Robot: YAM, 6 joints.
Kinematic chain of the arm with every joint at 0, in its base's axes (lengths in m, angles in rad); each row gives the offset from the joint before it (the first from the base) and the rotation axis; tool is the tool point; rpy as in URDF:
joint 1: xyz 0 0 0.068 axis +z
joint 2: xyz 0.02 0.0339 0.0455 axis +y
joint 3: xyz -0.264 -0.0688 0 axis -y
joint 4: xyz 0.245 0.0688 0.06 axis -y
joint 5: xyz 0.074 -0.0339 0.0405 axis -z
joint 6: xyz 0.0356 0 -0.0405 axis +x
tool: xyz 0 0 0 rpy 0 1.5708 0
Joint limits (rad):
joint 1: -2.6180..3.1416
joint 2: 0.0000..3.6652
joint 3: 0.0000..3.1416
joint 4: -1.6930..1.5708
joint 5: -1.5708..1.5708
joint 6: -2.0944..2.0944
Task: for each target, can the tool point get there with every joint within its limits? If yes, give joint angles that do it. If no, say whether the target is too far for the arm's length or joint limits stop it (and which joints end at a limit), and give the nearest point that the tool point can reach.
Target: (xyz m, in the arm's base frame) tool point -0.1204 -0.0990 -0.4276
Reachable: no: joint limits stop it (at a limit: joint 2) | nearest point -0.1302 -0.1071 -0.3714 | short by 0.058 m
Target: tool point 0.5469 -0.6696 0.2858
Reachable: no: too far | nearest point 0.4006 -0.4904 0.2386 | short by 0.236 m
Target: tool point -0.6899 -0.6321 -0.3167
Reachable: no: too far | nearest point -0.4324 -0.3962 -0.1526 | short by 0.386 m
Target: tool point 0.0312 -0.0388 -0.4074
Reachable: no: joint limits stop it (at a limit: joint 2) | nearest point 0.0526 -0.0654 -0.3407 | short by 0.075 m
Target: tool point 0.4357 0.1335 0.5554
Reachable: yes | joints 0.2806 2.2293 2.6399 0.4196 -0.2167 -0.0114
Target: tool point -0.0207 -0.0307 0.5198
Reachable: yes | joints -1.0726 0.7252 1.6185 -0.8631 1.1712 1.3302
